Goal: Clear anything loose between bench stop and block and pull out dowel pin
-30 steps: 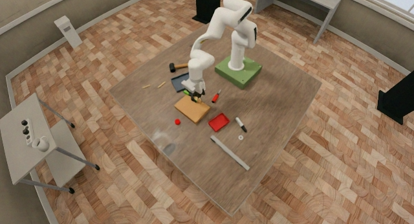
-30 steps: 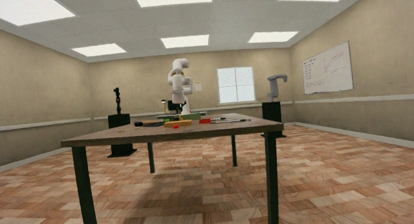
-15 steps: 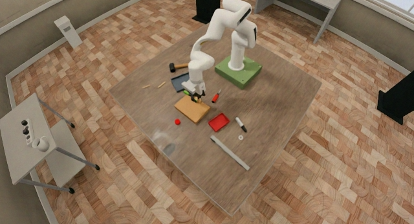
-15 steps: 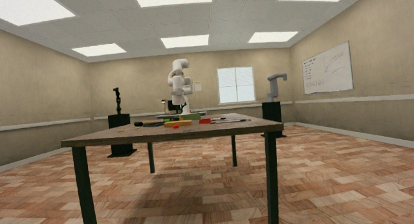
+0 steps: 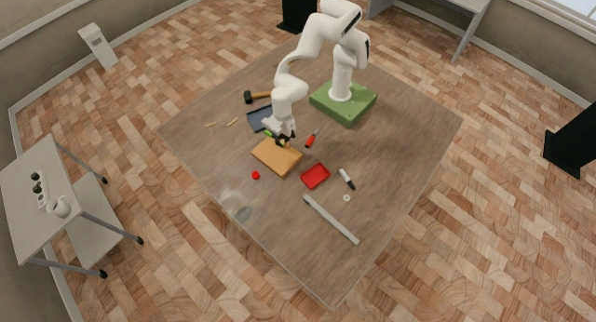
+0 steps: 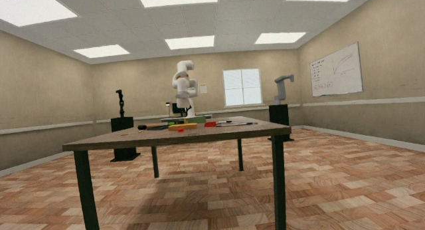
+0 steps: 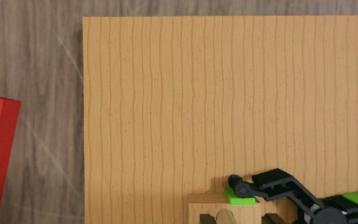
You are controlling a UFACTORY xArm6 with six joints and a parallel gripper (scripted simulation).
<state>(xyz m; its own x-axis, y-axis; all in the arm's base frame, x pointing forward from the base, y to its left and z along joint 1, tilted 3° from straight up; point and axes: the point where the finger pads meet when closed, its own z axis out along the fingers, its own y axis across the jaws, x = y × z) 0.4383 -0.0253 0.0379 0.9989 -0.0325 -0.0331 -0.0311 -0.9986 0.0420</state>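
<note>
Right now my hand is 5 cm above the dowel pin. Also, from my hand: tan bench board: 5 cm ahead, 1 cm to the right, 9 cm below; then red cap: 20 cm ahead, 2 cm to the right, 10 cm below; then small wooden block: 7 cm below.
</note>
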